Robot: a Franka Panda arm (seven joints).
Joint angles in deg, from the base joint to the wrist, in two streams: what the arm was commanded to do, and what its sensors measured. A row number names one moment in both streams.
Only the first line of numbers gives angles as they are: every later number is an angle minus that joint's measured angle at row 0.
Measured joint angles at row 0: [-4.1, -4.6, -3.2, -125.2, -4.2, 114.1, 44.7]
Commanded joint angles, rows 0 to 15: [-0.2, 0.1, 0.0, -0.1, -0.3, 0.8, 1.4]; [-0.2, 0.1, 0.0, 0.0, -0.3, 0.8, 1.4]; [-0.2, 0.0, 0.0, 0.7, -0.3, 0.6, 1.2]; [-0.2, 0.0, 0.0, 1.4, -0.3, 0.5, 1.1]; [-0.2, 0.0, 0.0, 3.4, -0.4, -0.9, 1.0]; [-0.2, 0.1, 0.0, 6.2, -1.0, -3.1, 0.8]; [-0.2, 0.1, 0.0, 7.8, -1.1, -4.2, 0.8]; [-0.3, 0.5, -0.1, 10.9, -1.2, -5.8, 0.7]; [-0.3, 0.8, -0.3, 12.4, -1.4, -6.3, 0.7]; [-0.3, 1.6, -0.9, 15.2, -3.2, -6.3, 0.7]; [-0.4, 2.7, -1.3, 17.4, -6.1, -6.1, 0.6]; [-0.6, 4.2, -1.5, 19.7, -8.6, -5.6, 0.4]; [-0.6, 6.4, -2.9, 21.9, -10.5, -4.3, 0.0]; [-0.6, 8.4, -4.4, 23.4, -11.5, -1.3, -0.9]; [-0.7, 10.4, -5.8, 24.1, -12.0, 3.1, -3.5]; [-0.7, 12.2, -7.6, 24.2, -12.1, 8.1, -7.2]
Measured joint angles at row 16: [-0.3, 4.1, -3.9, 19.4, -10.0, -1.2, -0.9]
